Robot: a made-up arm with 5 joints.
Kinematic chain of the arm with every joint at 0, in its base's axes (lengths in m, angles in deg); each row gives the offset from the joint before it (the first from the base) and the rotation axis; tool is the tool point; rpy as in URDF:
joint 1: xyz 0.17 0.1 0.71 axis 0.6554 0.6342 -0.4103
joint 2: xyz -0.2 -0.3 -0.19 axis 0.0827 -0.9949 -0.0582
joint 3: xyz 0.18 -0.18 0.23 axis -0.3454 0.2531 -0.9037
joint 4: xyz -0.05 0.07 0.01 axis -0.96 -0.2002 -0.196
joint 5: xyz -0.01 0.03 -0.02 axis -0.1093 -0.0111 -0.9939
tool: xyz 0.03 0.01 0 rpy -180 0 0
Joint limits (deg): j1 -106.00..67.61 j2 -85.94..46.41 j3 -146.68..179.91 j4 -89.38..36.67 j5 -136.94..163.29
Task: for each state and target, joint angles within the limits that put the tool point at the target. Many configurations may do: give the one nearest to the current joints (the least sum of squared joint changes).
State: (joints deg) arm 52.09 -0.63 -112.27 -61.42 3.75
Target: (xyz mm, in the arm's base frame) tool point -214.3 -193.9 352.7
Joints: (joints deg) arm 67.61 -36.91 -146.68 -61.83 -23.06
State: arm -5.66 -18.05 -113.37 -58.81 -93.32
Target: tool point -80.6 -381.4 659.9
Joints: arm 29.19 -3.69 -75.42 -42.50 -86.30
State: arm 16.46 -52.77 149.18 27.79 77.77
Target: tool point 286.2 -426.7 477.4
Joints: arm -9.09 -66.04 170.64 16.88 65.76
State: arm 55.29 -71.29 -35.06 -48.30 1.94
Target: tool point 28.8 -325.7 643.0
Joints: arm 27.59 -19.61 -58.14 -56.14 -5.95
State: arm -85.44 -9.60 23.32 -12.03 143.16
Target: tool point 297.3 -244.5 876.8
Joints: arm -44.76 -38.95 -4.45 -5.91 134.11
